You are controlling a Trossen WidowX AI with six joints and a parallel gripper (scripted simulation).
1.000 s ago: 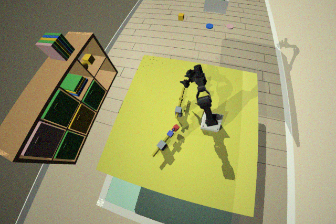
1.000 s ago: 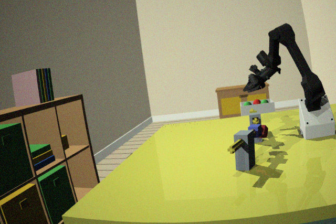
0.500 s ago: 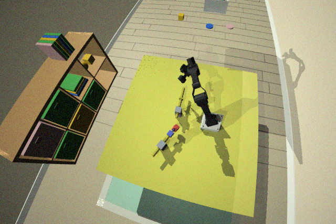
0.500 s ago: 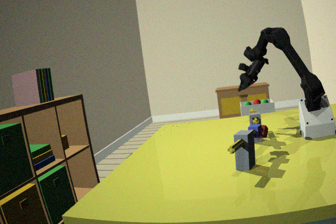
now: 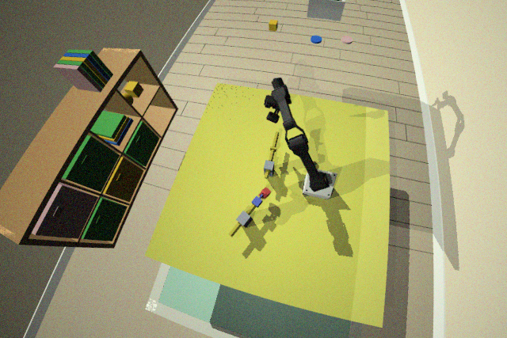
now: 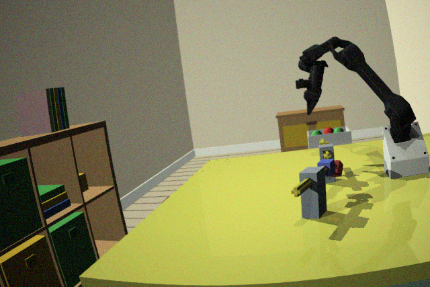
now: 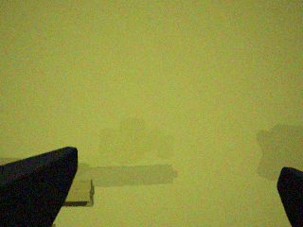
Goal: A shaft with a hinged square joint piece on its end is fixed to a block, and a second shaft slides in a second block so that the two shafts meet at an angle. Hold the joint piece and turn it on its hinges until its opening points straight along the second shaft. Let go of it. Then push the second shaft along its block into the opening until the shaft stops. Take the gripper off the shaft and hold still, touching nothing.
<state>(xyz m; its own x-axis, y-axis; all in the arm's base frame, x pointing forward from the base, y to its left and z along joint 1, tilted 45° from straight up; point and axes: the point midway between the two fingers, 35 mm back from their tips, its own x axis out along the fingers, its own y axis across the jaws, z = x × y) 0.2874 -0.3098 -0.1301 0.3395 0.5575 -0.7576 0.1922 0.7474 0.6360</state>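
My gripper tip is 3 cm past the red joint piece, 44 cm to the right of it and 13 cm above it.
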